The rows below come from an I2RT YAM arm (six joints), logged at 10 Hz.
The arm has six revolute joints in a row. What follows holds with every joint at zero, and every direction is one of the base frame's. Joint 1 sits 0.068 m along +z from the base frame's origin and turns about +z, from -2.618 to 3.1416 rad. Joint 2 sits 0.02 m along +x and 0.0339 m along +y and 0.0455 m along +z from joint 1 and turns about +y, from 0 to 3.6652 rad. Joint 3 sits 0.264 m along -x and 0.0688 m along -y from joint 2 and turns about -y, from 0 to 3.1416 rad. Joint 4 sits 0.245 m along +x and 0.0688 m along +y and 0.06 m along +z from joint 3 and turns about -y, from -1.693 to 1.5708 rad. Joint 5 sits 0.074 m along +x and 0.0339 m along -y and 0.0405 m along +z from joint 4 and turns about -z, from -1.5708 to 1.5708 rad. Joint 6 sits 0.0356 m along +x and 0.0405 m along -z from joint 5 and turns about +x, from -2.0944 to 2.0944 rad. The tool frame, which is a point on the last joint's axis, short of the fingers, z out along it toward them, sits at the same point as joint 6; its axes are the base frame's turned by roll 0, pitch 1.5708 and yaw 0 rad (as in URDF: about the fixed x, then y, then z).
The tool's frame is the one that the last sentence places.
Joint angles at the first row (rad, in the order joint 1, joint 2, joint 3, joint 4, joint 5, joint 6):
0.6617 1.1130 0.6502 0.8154 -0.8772 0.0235
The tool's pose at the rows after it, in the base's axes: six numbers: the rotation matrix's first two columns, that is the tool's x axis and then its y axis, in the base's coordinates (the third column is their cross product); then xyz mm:
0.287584 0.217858 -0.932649 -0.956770 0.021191 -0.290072 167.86 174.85 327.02
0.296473 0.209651 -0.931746 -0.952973 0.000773 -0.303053 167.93 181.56 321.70
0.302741 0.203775 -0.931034 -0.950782 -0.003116 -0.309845 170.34 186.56 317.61
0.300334 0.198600 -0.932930 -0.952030 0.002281 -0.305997 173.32 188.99 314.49
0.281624 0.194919 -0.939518 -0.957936 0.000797 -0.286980 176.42 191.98 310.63
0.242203 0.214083 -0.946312 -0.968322 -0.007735 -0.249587 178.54 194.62 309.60
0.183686 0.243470 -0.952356 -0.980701 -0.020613 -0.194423 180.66 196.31 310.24
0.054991 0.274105 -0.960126 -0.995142 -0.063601 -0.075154 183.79 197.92 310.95
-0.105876 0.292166 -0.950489 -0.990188 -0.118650 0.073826 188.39 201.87 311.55
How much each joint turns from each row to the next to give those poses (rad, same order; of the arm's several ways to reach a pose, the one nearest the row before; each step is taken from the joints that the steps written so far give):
0.0293 0.0053 0.0004 0.0019 -0.0168 -0.0481
0.0206 0.0240 0.0000 0.0007 -0.0030 -0.0313
0.0092 0.0264 0.0031 0.0096 0.0038 -0.0187
0.0000 0.0194 0.0011 0.0107 0.0065 -0.0030
0.0011 0.0237 0.0004 0.0172 0.0038 0.0149
0.0023 0.0255 0.0000 0.0556 0.0011 0.0625
-0.0004 0.0260 0.0008 0.0741 0.0015 0.0958
-0.0038 0.0350 0.0034 0.0942 -0.0068 0.1766
0.0000 0.0455 0.0141 0.0874 0.0026 0.2022

